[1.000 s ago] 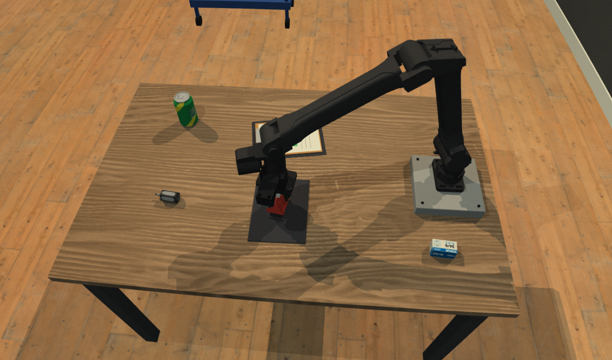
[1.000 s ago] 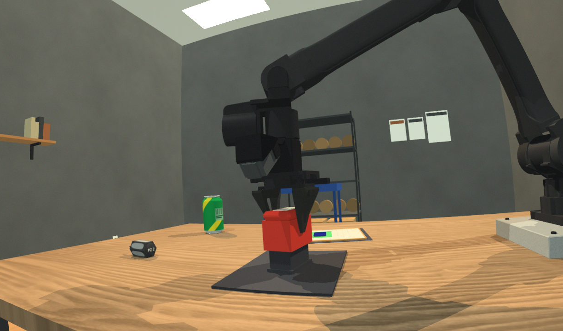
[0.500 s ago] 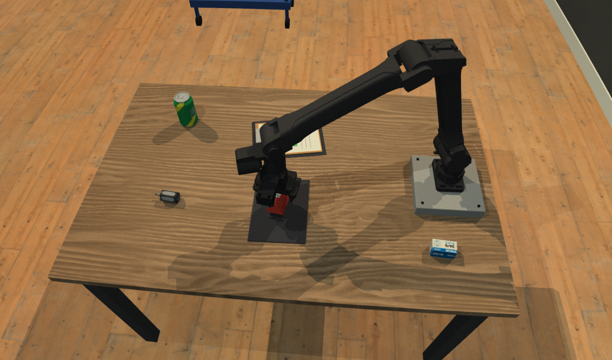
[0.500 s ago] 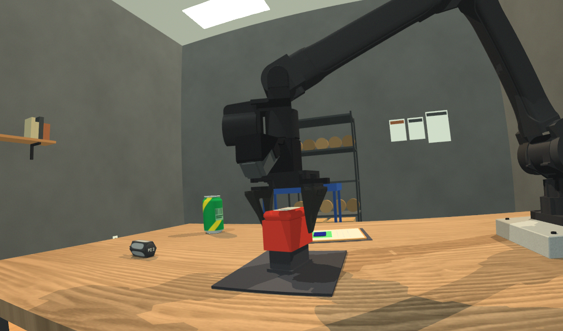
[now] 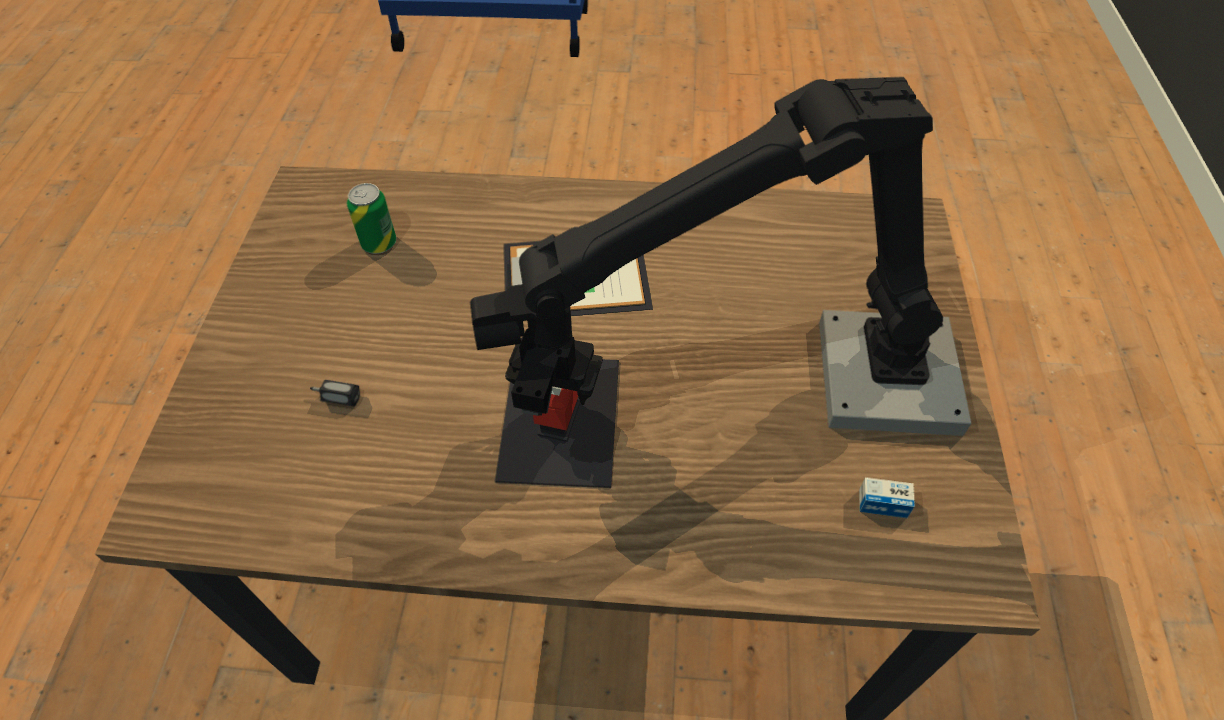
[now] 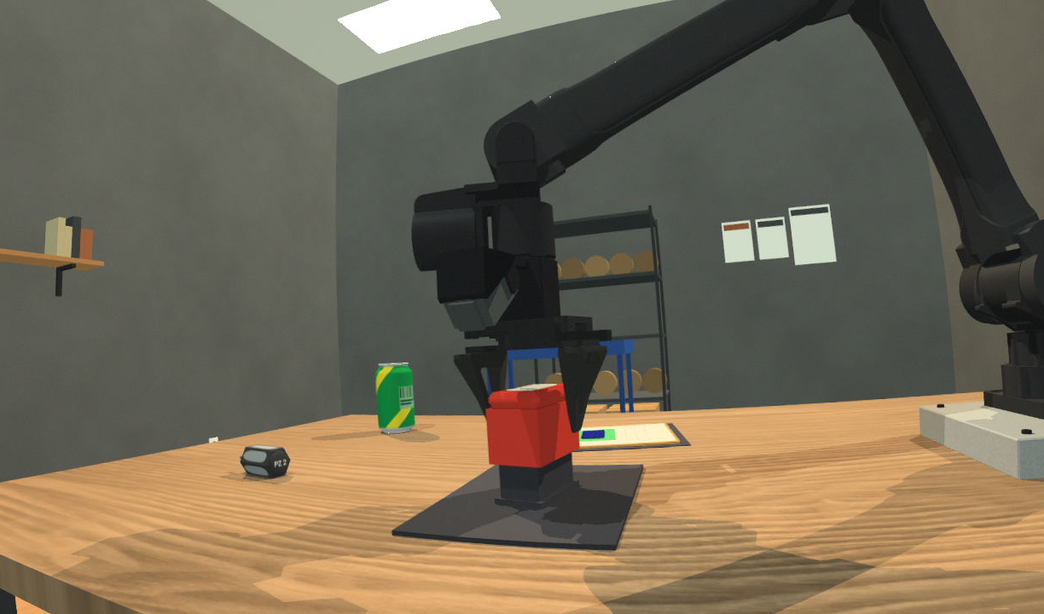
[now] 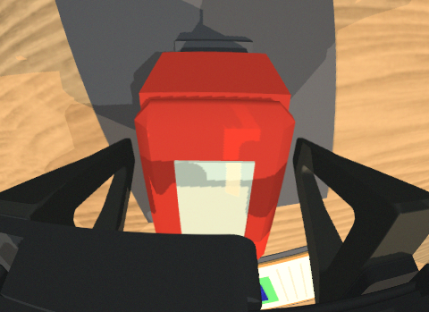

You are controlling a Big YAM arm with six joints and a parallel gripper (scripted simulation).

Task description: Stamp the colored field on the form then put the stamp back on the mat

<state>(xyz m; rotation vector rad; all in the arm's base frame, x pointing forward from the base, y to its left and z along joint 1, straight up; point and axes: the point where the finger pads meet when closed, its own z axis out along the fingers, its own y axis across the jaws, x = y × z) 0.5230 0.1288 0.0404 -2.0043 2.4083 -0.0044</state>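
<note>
The red stamp lies 20 mm below my hand. Also, from my hand: form 300 mm to the right, 70 mm below, 10 mm ahead; dark mat 70 mm below; small black object 360 mm ahead, 50 mm below, 20 mm to the right.
</note>
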